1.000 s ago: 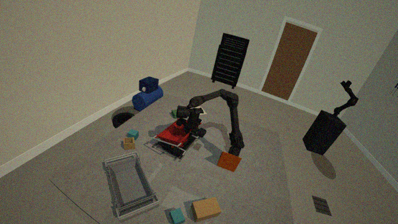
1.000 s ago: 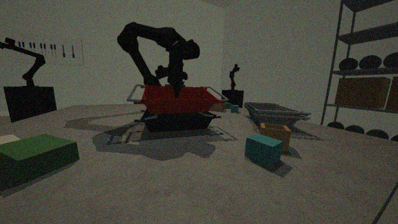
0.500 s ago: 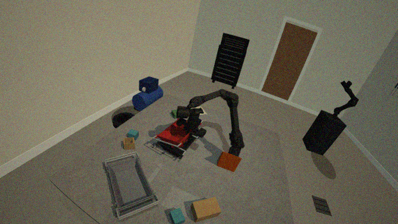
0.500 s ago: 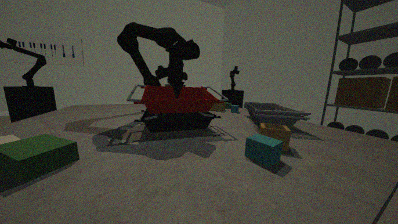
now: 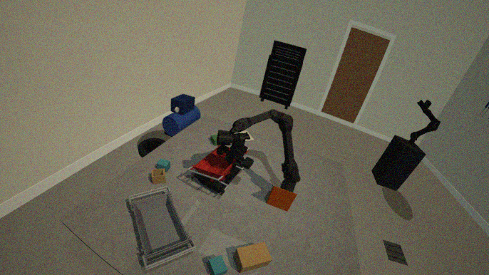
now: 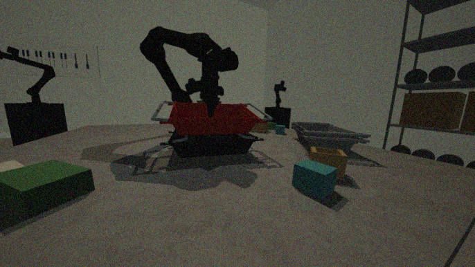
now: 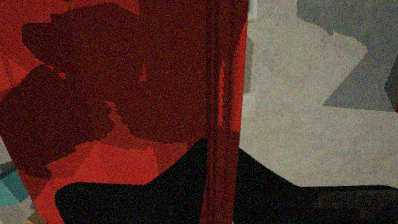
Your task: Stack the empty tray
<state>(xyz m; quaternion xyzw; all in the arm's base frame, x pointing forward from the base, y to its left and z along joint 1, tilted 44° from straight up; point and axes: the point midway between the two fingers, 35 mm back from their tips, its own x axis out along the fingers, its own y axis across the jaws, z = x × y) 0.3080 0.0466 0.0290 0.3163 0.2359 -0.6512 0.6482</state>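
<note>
The red tray is 7 cm ahead of my gripper tip, 2 cm above it and 1 cm to the right of it. Round my gripper tip: pale flat card (54 cm to the right, 11 cm below, 10 cm ahead).
</note>
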